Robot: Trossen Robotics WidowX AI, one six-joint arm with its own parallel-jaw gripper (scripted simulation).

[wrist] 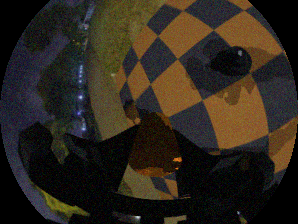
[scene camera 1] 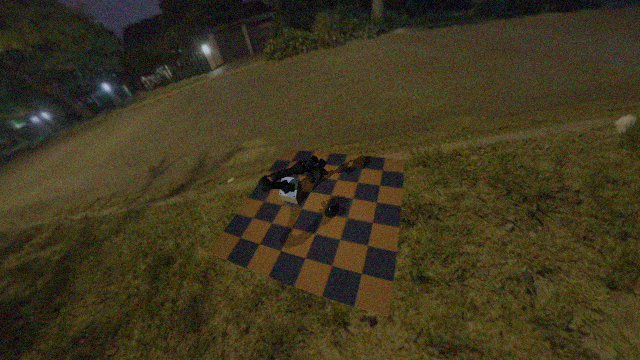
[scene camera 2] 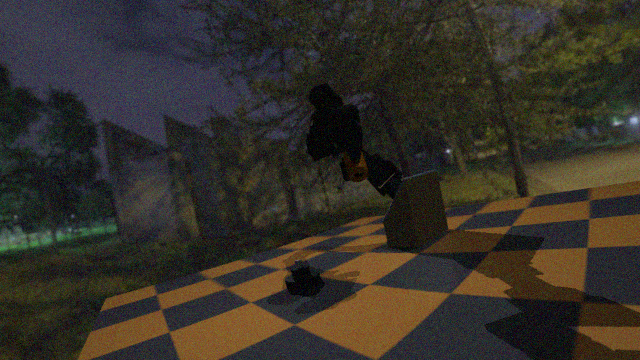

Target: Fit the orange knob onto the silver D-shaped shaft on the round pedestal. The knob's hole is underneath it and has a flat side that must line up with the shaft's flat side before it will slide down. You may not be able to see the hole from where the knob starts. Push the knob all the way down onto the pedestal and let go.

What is the gripper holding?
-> An orange knob.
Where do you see a round pedestal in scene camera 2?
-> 301,277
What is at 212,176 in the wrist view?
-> The gripper.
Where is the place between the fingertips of the gripper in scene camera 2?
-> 358,171
